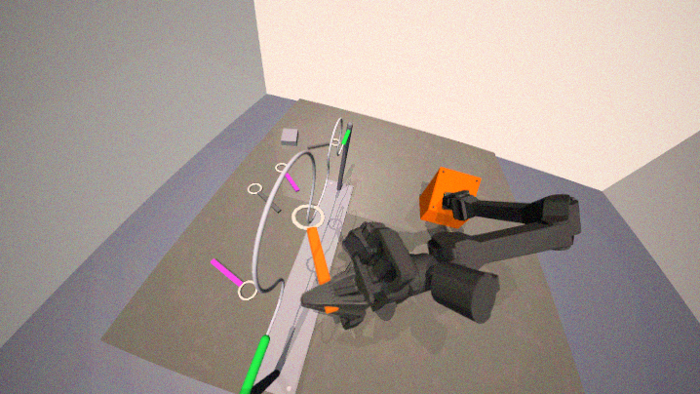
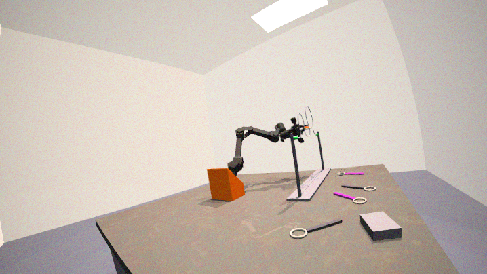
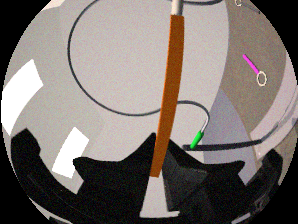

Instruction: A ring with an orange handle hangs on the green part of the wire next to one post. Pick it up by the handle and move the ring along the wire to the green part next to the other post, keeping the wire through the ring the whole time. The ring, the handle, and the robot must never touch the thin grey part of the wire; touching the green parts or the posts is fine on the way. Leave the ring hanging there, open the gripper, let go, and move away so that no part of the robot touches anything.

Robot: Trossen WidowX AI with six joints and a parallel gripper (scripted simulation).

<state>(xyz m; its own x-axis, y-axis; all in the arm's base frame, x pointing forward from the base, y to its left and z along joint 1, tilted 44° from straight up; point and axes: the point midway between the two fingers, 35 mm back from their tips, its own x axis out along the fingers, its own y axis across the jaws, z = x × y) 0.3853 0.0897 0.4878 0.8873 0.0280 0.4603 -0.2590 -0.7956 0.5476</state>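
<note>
Right now the ring with orange handle is 90 mm to the right of my gripper tip and 20 mm below it. From my gripper tip the other things lie so: grey block 240 mm ahead, 750 mm to the right, 340 mm below.
</note>
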